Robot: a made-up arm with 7 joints. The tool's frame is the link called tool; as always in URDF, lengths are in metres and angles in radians. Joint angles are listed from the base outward. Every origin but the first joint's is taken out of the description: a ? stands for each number. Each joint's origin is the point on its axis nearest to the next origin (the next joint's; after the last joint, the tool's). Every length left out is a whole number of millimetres.
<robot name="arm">
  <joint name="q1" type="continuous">
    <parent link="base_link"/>
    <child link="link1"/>
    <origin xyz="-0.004 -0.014 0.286" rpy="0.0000 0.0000 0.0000"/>
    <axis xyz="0 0 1"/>
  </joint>
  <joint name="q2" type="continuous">
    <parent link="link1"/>
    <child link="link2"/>
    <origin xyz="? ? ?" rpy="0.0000 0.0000 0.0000"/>
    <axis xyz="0 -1 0"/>
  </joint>
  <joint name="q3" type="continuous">
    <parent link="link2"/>
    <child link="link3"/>
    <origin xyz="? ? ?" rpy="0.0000 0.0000 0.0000"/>
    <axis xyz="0 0 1"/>
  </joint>
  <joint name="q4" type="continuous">
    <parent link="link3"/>
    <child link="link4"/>
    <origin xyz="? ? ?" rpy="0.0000 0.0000 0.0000"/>
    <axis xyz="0 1 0"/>
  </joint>
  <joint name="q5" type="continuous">
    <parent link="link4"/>
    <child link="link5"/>
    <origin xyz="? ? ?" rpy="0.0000 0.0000 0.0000"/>
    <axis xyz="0 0 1"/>
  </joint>
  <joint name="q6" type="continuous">
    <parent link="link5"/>
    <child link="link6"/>
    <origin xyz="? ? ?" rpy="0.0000 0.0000 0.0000"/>
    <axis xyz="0 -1 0"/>
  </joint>
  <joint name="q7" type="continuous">
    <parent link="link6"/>
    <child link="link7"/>
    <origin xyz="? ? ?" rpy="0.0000 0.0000 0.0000"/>
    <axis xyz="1 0 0"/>
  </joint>
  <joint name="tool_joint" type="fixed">
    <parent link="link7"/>
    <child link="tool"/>
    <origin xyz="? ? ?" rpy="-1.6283 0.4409 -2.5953"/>
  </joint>
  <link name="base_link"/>
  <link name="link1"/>
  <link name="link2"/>
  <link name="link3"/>
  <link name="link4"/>
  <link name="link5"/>
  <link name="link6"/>
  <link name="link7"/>
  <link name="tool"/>
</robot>
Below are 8 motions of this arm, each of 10 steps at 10 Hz.
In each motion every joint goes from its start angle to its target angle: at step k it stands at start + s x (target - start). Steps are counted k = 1, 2, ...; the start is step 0. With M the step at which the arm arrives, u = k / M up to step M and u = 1 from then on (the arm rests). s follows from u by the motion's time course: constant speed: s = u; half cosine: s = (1 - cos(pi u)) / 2; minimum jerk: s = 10 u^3 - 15 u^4 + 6 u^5.
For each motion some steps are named. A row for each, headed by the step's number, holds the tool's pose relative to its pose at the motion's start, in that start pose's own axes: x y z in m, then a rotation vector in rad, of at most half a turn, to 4 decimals.
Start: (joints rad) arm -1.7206 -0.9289 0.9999 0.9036 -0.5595 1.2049 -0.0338
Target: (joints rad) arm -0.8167 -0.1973 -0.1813 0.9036 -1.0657 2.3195 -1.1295
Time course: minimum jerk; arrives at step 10
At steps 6, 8, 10:
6: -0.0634 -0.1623 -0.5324 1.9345 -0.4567 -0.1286
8: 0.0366 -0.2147 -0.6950 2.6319 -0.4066 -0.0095
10: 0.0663 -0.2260 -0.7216 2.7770 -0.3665 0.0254

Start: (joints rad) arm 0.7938 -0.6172 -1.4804 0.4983 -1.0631 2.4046 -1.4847
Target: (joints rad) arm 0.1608 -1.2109 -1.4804 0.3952 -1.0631 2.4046 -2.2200
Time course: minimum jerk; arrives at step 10
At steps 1, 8, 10:
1: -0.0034 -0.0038 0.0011 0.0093 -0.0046 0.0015
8: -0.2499 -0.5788 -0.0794 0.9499 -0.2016 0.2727
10: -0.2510 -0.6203 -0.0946 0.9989 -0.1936 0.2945

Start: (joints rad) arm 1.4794 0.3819 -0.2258 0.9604 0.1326 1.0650 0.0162
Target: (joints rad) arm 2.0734 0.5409 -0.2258 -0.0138 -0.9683 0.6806 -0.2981
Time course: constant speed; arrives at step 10
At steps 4, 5, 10:
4: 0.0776 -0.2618 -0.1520 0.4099 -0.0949 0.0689
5: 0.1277 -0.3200 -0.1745 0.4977 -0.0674 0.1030
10: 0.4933 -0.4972 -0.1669 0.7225 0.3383 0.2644

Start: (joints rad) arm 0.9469 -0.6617 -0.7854 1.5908 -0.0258 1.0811 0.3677
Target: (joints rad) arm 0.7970 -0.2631 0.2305 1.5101 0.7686 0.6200 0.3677
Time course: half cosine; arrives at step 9
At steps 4, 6, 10:
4: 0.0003 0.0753 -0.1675 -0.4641 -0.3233 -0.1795
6: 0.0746 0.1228 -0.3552 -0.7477 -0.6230 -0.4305
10: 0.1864 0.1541 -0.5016 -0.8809 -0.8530 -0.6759

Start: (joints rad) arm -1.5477 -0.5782 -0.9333 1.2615 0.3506 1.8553 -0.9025
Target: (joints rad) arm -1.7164 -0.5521 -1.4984 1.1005 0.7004 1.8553 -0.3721
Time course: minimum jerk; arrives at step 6
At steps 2, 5, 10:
2: 0.0681 0.0159 0.0622 -0.0506 0.1814 0.0264
5: 0.3339 -0.0055 0.2202 -0.0750 0.7642 0.2692
10: 0.3463 -0.0093 0.2250 -0.0704 0.7870 0.2855

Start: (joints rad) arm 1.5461 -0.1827 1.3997 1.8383 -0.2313 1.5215 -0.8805
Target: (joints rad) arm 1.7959 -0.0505 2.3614 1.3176 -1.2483 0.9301 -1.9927
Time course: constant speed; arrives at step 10
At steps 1, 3, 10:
1: -0.0467 -0.0988 -0.0131 0.2255 -0.1396 -0.0760
3: -0.1133 -0.2982 -0.0845 0.6958 -0.3462 -0.2229
10: 0.0341 -0.7983 -0.5835 2.1803 -0.2100 -0.7768

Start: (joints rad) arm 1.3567 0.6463 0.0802 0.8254 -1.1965 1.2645 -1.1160
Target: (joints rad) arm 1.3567 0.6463 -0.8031 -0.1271 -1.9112 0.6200 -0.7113
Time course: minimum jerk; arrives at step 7
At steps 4, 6, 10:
4: 0.2768 0.0639 0.0622 -0.2888 0.3033 -1.1136
6: 0.3944 -0.0619 0.0623 -0.3521 0.7060 -1.6755
10: 0.3993 -0.0739 0.0612 -0.3516 0.7404 -1.7098

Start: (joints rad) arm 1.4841 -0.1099 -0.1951 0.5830 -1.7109 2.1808 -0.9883
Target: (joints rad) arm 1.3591 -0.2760 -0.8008 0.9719 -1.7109 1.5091 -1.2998
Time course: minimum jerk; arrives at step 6
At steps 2, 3, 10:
2: -0.1046 -0.0176 -0.0579 -0.0114 -0.2903 -0.0394
3: -0.2251 -0.0436 -0.1790 0.0031 -0.7034 -0.0986
10: -0.3238 -0.0833 -0.4682 0.1015 -1.4363 -0.2031

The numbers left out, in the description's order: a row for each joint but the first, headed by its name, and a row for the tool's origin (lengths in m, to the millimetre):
q2: -0.007 -0.072 0.000
q3: -0.004 0.000 0.427
q4: 0.034 0.080 0.000
q5: -0.034 0.000 0.554
q6: 0.025 -0.155 0.000
q7: 0.038 0.000 0.153
tool: 0.000 -0.004 -0.019

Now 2 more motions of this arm.
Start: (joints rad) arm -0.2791 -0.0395 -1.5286 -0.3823 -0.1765 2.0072 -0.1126
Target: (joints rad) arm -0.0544 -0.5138 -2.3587 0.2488 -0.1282 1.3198 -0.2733
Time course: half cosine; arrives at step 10
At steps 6, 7, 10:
6: -0.1490 0.1915 -0.3378 -0.2826 -0.4652 -0.7039
7: -0.1638 0.2122 -0.3963 -0.2747 -0.5579 -0.8548
10: -0.1796 0.2325 -0.4622 -0.2227 -0.6712 -1.0764

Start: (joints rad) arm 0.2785 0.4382 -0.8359 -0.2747 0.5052 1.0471 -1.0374
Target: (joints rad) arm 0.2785 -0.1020 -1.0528 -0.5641 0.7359 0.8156 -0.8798
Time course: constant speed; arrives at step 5
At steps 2, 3, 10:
2: -0.1680 0.0572 -0.1307 -0.1306 -0.2288 0.0255
3: -0.2439 0.0813 -0.2127 -0.2002 -0.3489 0.0364
10: -0.3716 0.1168 -0.4073 -0.3476 -0.6006 0.0531

